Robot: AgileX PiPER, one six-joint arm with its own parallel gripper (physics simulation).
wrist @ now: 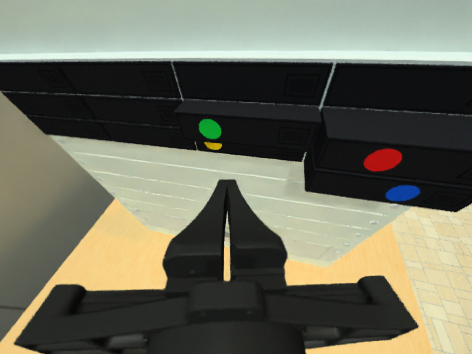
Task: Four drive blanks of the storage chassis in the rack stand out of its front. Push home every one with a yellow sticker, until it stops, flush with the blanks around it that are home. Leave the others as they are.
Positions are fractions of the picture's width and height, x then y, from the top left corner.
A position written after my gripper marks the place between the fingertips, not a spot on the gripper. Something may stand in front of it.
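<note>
I can see a rack (0.22,0.25) here, and my gripper (0.48,0.54) is in sight as well.
</note>
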